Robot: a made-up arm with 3 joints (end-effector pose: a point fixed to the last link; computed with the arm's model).
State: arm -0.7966 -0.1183 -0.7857
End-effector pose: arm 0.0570 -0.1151 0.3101 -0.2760 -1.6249 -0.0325
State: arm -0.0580 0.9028 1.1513
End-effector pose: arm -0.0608 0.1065 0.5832 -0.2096 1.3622 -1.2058
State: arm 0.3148 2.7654 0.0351
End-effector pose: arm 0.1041 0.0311 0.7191 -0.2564 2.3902 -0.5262
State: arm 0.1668 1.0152 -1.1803
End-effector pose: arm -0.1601 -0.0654 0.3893 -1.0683 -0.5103 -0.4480
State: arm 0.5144 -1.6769 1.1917
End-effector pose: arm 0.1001 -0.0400 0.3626 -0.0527 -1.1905 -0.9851
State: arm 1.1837 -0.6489 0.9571
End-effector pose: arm 0.0990 0.0109 0.3610 -0.2443 -0.3660 -2.1206
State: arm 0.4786 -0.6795 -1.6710
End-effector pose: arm 0.0622 -0.2489 0.5012 -1.8815 -2.4255 -0.2722
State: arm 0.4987 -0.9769 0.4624
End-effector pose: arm 0.0830 -0.0629 0.3161 -0.4443 -1.1468 -1.2798
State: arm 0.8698 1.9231 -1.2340
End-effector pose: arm -0.0979 0.1150 0.5512 -0.6639 0.6104 -0.9415
